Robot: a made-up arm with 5 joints.
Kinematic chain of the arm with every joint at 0, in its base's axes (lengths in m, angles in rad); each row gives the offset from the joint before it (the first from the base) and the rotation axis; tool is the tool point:
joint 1: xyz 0 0 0.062 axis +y
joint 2: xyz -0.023 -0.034 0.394 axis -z
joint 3: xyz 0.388 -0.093 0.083 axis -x
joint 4: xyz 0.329 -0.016 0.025 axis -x
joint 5: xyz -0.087 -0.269 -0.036 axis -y
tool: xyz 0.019 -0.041 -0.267
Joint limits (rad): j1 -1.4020..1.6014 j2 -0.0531..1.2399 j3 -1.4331..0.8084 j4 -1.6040..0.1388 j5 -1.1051..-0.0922
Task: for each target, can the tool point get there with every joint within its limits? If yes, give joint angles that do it. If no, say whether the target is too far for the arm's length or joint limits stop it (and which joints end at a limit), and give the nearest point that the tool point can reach.
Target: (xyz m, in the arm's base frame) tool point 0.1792 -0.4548 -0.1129
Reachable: yes | joints 1.1710 0.9382 -0.2145 -0.8237 -0.6235
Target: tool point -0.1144 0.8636 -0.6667
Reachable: no: joint limits stop it (at a limit: joint 1, joint 2, joint 3, joint 5) | nearest point 0.2316 0.2558 -0.5322 | short by 0.712 m
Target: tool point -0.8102 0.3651 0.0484
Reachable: no: joint limits stop it (at a limit: joint 1, joint 2, joint 3, joint 4, joint 5) | nearest point -0.5342 0.1933 0.5238 | short by 0.576 m
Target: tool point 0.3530 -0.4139 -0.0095
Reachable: yes | joints 0.5334 0.9171 -0.0173 -1.2268 -0.4841
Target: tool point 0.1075 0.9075 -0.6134
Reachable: no: joint limits stop it (at a limit: joint 1, joint 2, joint 3, joint 5) | nearest point 0.3110 0.2910 -0.5327 | short by 0.654 m
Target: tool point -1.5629 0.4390 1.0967
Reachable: no: too far | nearest point -0.6249 0.2188 0.7658 | short by 1.019 m
